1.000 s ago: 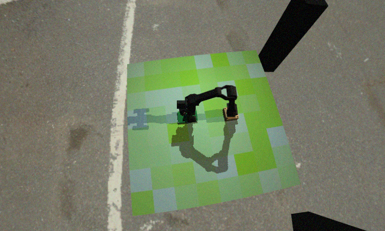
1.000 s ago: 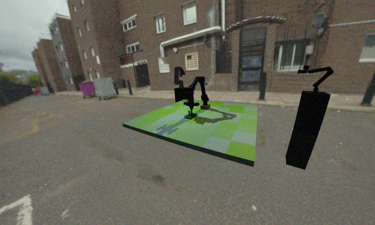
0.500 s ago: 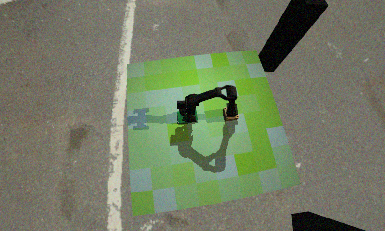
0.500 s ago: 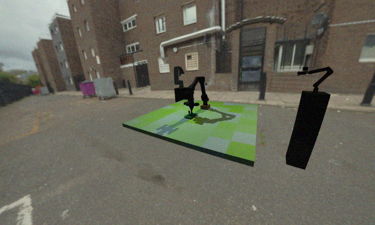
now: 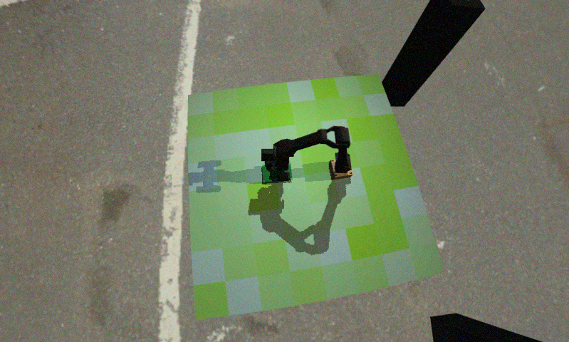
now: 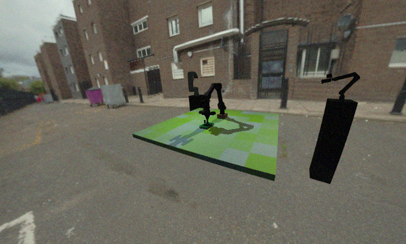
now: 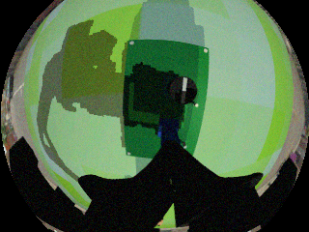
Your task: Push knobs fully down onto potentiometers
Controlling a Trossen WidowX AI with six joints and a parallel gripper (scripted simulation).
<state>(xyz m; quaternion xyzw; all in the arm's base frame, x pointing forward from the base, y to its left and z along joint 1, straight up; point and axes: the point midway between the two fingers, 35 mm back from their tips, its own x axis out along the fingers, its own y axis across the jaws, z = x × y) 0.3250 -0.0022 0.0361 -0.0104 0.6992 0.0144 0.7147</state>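
Now: the round dark knob 50 mm ahead of my gripper tip. Round my gripper tip: blue knob 10 mm below.
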